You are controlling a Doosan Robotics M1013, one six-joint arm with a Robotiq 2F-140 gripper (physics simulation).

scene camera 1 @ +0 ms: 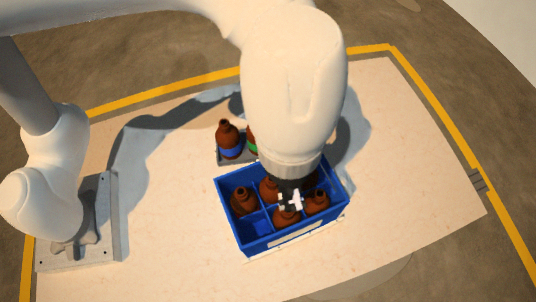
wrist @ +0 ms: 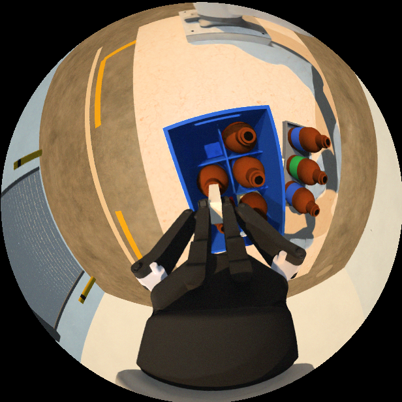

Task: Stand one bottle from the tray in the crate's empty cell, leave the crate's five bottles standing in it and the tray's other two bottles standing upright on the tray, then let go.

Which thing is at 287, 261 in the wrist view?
My gripper.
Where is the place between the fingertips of my gripper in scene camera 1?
285, 206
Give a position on a green-banded bottle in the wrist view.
306, 170
